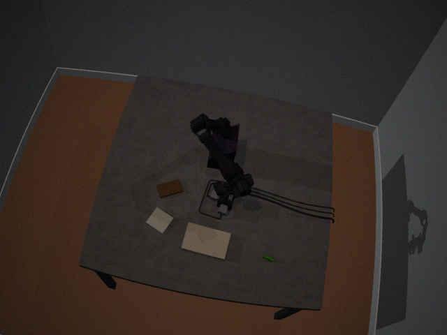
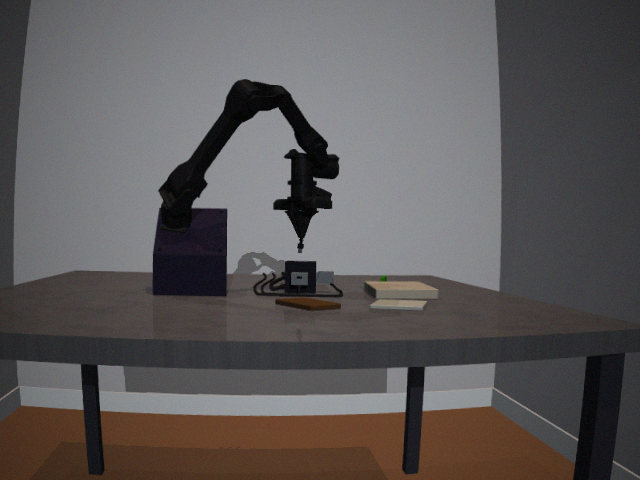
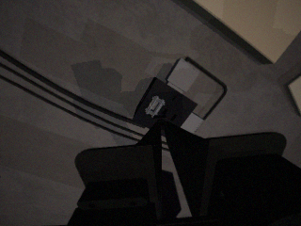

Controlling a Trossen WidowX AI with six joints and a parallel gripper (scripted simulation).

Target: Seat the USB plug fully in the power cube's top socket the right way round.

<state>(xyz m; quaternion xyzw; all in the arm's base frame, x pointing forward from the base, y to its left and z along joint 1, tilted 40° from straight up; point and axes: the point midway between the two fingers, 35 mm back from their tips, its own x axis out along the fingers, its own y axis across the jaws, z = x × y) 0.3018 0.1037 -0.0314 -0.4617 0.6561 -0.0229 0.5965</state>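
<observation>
Now: the dark USB plug 2 cm below my gripper tip. From my gripper tip the other things lie so: large beige slab (25 cm ahead, 12 cm below, 5 cm to the right); brown pad (31 cm to the right, 13 cm below, 2 cm ahead); light-rimmed socket (7 cm below).
</observation>
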